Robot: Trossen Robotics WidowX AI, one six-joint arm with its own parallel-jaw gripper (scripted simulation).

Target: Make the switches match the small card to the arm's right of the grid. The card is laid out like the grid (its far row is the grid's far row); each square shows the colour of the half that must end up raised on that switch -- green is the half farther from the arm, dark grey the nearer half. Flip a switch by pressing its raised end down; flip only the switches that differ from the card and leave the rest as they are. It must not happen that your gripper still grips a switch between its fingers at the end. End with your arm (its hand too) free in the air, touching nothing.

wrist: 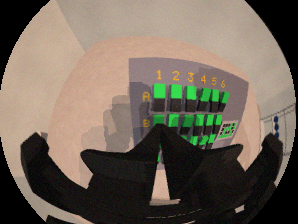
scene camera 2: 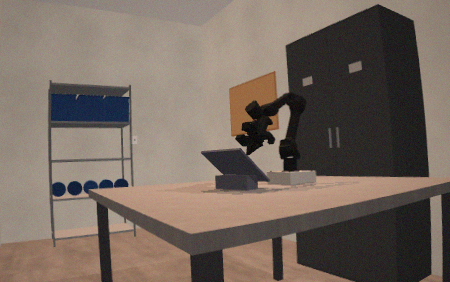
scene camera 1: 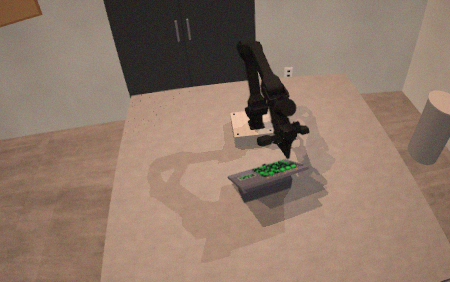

Labels:
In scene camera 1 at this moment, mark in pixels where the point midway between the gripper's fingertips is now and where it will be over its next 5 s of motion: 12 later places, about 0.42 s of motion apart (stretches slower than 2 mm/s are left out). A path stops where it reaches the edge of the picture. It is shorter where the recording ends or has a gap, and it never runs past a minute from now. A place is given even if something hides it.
The gripper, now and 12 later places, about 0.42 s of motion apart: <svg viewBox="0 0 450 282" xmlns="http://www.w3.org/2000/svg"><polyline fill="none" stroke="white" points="288,158 288,161 288,162 288,162 288,163 289,163 289,163 286,151 281,148 280,156 281,159 281,162 281,163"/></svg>

